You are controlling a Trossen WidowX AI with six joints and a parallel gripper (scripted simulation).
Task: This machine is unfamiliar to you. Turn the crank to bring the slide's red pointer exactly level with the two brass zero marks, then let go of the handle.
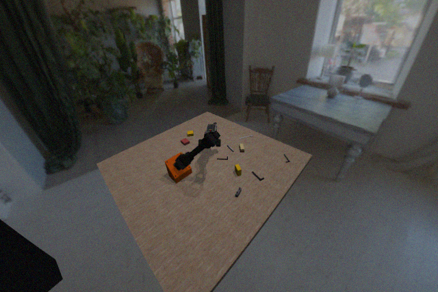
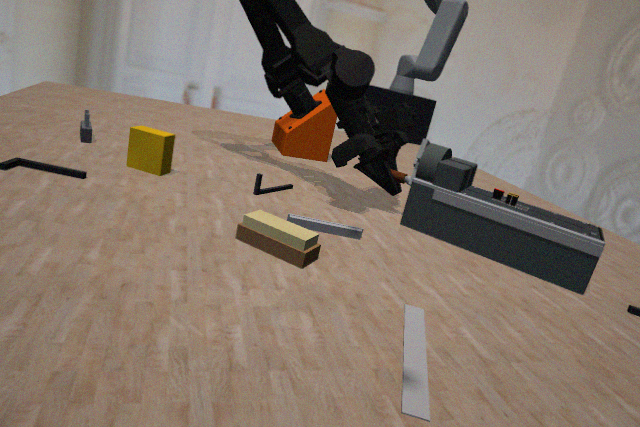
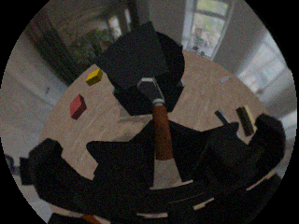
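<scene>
My gripper tip is 30 mm below the brown crank handle, 20 mm past it and 10 mm to the left of it. Also, from my gripper tip: red pointer: 120 mm ahead, 90 mm to the left, 50 mm above; red block: 250 mm to the left, 80 mm behind, 20 mm below; grey bar: 160 mm to the right, 80 mm ahead, 30 mm below.
</scene>
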